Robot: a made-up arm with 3 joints. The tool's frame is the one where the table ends. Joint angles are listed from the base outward.
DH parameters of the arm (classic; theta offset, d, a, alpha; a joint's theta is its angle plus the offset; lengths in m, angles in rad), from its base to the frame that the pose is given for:
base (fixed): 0 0 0 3.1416
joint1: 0 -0.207 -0.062 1.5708
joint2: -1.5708 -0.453 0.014 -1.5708
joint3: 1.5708 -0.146 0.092 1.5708
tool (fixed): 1.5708 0.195 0 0
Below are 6 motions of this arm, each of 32 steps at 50 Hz.
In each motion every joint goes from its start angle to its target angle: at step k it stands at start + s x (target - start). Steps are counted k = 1, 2, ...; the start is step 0. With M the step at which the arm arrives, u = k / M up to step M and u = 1 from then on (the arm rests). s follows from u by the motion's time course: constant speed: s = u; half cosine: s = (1 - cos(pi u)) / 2; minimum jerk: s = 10 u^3 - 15 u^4 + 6 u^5.
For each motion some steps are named. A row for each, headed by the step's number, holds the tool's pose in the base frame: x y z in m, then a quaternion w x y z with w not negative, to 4 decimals.
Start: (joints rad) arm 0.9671 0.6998 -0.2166
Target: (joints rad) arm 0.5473 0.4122 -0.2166
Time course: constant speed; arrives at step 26
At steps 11, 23, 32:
11: -0.3992 -0.3089 0.4746 0.8915 0.0134 0.3014 -0.3380
23: -0.3615 -0.3601 0.4722 0.9339 -0.0363 0.2408 -0.2617
32: -0.3512 -0.3726 0.4709 0.9429 -0.0469 0.2245 -0.2417

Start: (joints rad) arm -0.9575 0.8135 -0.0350
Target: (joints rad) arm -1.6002 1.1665 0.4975
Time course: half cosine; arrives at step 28
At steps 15, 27, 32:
15: 0.5759 -0.1387 0.4257 0.7254 -0.2029 0.4492 0.4804
27: 0.6262 0.0278 0.3971 0.6613 -0.2394 0.5189 0.4860
32: 0.6263 0.0290 0.3969 0.6608 -0.2398 0.5193 0.4859

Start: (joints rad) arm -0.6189 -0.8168 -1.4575
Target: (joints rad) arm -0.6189 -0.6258 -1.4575
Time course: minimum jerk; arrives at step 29
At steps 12, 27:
12: -0.0518 -0.3680 0.2004 0.7354 -0.5067 -0.4494 -0.0215
27: -0.0513 -0.3676 0.2247 0.7385 -0.5335 -0.4119 0.0207

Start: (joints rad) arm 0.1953 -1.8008 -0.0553
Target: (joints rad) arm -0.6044 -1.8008 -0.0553
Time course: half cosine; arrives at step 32
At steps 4, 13, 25, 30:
4: -0.3213 -0.4880 0.0161 0.6172 -0.0816 -0.7792 -0.0727
13: -0.1888 -0.5529 0.0161 0.6214 0.0175 -0.7833 0.0058
25: 0.0561 -0.5816 0.0161 0.6062 0.1823 -0.7620 0.1368
30: 0.1042 -0.5749 0.0161 0.6000 0.2138 -0.7537 0.1619

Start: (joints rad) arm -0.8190 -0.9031 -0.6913
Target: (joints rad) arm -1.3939 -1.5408 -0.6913
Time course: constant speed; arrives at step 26
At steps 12, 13, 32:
12: 0.2023 -0.4721 0.1524 0.7643 0.0339 -0.5986 0.2375
13: 0.2133 -0.4663 0.1460 0.7578 0.0475 -0.6050 0.2395
32: 0.3424 -0.3550 0.0677 0.6692 0.2341 -0.6585 0.2525

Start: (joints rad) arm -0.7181 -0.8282 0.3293
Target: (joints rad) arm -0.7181 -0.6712 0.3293
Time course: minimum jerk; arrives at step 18
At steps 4, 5, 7, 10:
4: 0.1822 -0.6417 0.2162 0.8249 0.2784 -0.3137 0.3791
5: 0.1823 -0.6416 0.2183 0.8268 0.2772 -0.3097 0.3790
7: 0.1826 -0.6414 0.2240 0.8320 0.2739 -0.2985 0.3790
10: 0.1834 -0.6407 0.2346 0.8415 0.2676 -0.2774 0.3786

